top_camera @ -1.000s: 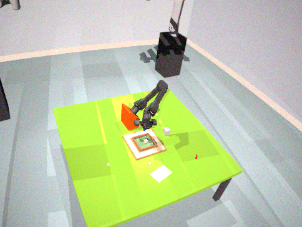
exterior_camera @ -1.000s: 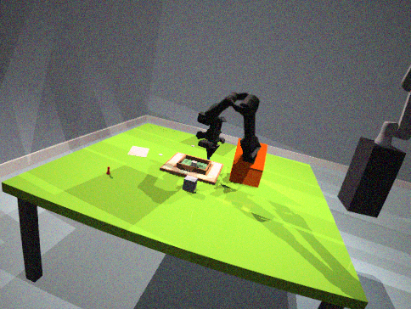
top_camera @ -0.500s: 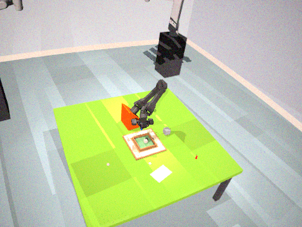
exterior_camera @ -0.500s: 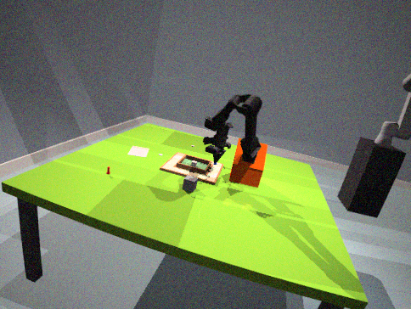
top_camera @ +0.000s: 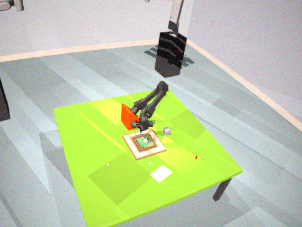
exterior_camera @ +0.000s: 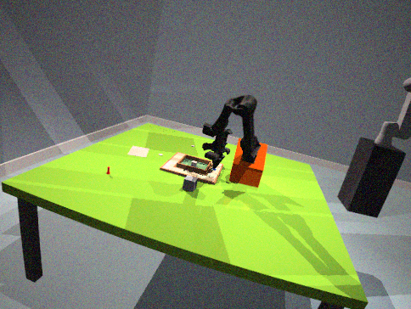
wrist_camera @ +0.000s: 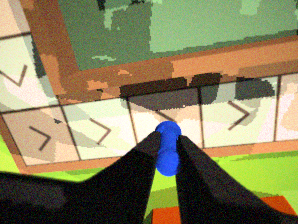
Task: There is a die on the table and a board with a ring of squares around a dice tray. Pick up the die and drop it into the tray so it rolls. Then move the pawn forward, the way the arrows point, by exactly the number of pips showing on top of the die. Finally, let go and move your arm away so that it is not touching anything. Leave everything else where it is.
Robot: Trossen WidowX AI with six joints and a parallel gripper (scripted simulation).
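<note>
My gripper tip is 10 mm below the blue pawn. From my gripper tip the other things lie so: green dice tray 110 mm ahead, 30 mm to the right, 30 mm below; then grey cube 220 mm to the left, 80 mm ahead, 10 mm below; then white die 110 mm ahead, 20 mm to the right, 10 mm below.
</note>
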